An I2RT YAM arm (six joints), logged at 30 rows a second.
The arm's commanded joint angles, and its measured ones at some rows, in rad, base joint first. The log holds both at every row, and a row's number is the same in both.
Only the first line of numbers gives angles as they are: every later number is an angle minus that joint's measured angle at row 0.
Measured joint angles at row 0:
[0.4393 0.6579 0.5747 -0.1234 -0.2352 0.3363]
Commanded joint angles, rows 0 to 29:
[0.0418 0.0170 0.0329 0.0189 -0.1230 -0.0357]
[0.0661 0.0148 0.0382 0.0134 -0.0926 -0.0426]
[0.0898 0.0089 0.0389 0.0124 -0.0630 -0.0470]
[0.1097 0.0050 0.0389 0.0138 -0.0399 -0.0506]
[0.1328 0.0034 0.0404 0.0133 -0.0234 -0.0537]
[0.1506 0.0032 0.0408 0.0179 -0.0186 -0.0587]
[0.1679 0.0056 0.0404 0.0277 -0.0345 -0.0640]
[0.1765 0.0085 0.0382 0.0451 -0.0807 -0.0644]
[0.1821 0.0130 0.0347 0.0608 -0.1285 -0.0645]
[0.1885 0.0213 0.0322 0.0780 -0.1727 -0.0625]
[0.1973 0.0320 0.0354 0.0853 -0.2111 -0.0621]
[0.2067 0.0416 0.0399 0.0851 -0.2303 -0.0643]
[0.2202 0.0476 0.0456 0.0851 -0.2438 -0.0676]
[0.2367 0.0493 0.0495 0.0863 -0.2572 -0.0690]
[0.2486 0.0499 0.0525 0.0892 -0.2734 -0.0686]
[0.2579 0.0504 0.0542 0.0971 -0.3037 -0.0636]
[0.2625 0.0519 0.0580 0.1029 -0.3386 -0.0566]
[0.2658 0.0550 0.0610 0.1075 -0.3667 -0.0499]
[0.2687 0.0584 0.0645 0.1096 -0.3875 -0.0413]
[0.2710 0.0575 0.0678 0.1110 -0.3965 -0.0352]
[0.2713 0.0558 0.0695 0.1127 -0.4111 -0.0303]
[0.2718 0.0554 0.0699 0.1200 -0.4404 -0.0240]
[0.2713 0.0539 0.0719 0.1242 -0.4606 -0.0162]
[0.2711 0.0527 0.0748 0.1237 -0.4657 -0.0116]
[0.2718 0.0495 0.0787 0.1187 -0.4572 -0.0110]
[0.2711 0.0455 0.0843 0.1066 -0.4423 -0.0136]
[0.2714 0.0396 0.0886 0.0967 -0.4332 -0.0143]
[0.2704 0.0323 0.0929 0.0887 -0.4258 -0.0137]
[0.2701 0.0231 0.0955 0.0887 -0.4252 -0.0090]
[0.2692 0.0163 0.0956 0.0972 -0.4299 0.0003]
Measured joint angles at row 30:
[0.2712 0.0305 0.0835 0.0614 -0.4269 -0.0191]
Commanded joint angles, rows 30 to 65:
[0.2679 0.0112 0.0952 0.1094 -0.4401 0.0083]
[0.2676 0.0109 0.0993 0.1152 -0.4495 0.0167]
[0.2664 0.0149 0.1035 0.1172 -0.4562 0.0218]
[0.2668 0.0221 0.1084 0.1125 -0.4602 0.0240]
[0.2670 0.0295 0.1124 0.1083 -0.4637 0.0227]
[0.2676 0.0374 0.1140 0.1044 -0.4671 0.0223]
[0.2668 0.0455 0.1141 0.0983 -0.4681 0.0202]
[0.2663 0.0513 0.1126 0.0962 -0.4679 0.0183]
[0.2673 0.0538 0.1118 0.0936 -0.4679 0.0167]
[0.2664 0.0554 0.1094 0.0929 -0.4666 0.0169]
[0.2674 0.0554 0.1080 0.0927 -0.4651 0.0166]
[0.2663 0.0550 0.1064 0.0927 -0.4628 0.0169]
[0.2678 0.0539 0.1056 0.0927 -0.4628 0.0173]
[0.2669 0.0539 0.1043 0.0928 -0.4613 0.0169]
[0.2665 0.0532 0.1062 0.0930 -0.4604 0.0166]
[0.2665 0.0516 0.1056 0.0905 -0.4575 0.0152]
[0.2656 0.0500 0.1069 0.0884 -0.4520 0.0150]
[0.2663 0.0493 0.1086 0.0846 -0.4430 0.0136]
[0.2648 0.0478 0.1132 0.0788 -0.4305 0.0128]
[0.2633 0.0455 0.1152 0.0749 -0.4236 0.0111]
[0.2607 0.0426 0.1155 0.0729 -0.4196 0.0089]
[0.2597 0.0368 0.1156 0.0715 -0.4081 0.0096]
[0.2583 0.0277 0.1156 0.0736 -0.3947 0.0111]
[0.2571 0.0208 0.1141 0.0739 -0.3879 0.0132]
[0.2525 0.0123 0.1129 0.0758 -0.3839 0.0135]
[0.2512 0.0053 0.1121 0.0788 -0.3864 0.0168]
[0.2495 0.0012 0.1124 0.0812 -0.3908 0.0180]
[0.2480 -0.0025 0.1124 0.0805 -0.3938 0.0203]
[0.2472 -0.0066 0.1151 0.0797 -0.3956 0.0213]
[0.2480 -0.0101 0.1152 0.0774 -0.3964 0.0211]
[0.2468 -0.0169 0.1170 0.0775 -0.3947 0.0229]
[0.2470 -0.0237 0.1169 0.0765 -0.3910 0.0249]
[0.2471 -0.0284 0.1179 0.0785 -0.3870 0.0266]
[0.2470 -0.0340 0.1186 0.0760 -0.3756 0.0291]
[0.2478 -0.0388 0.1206 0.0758 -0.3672 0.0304]
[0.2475 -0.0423 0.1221 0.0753 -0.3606 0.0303]
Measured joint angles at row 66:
[0.2472 -0.0336 0.1121 0.0580 -0.3811 0.0114]
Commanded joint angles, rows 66 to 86:
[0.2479 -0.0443 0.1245 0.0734 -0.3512 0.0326]
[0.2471 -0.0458 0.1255 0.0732 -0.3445 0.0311]
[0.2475 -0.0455 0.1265 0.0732 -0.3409 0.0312]
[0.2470 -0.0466 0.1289 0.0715 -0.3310 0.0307]
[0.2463 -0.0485 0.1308 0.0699 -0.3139 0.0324]
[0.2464 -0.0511 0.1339 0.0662 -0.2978 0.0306]
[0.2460 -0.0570 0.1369 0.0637 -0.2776 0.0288]
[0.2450 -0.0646 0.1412 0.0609 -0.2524 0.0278]
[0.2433 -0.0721 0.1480 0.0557 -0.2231 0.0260]
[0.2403 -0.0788 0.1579 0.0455 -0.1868 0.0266]
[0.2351 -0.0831 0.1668 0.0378 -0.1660 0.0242]
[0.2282 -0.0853 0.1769 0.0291 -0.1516 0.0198]
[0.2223 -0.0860 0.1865 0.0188 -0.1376 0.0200]
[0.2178 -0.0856 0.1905 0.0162 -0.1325 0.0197]
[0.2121 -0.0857 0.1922 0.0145 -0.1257 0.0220]
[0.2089 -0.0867 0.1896 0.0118 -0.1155 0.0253]
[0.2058 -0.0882 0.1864 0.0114 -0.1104 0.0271]
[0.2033 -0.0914 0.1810 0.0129 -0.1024 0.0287]
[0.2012 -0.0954 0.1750 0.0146 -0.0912 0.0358]
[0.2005 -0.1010 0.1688 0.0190 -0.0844 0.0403]
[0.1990 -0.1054 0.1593 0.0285 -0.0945 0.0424]
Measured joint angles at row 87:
[0.2033 -0.0962 0.1720 -0.0141 -0.1392 0.0301]
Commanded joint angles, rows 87 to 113:
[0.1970 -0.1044 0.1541 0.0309 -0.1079 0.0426]
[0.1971 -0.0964 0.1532 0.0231 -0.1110 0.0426]
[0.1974 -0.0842 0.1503 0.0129 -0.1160 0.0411]
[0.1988 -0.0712 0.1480 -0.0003 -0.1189 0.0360]
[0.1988 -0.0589 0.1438 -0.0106 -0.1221 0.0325]
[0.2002 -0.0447 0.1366 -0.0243 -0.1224 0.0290]
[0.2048 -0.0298 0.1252 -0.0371 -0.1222 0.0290]
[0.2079 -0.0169 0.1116 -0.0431 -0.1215 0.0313]
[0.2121 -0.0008 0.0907 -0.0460 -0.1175 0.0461]
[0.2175 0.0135 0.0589 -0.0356 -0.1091 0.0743]
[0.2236 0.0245 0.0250 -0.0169 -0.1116 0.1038]
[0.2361 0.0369 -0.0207 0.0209 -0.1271 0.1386]
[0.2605 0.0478 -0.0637 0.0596 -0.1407 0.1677]
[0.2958 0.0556 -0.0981 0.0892 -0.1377 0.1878]
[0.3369 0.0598 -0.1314 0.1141 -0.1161 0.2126]
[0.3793 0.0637 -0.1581 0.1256 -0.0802 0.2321]
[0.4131 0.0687 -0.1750 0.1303 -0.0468 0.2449]
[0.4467 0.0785 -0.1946 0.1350 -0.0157 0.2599]
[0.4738 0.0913 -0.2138 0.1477 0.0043 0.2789]
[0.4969 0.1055 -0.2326 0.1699 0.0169 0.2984]
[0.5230 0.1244 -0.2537 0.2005 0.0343 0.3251]
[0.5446 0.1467 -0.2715 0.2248 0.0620 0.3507]
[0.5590 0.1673 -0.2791 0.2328 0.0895 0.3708]
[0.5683 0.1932 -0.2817 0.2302 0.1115 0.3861]
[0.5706 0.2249 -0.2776 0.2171 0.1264 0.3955]
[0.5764 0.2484 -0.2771 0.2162 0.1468 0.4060]
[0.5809 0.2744 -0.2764 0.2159 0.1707 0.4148]
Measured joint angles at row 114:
[0.5695 0.2361 -0.2758 0.1667 0.0660 0.3486]
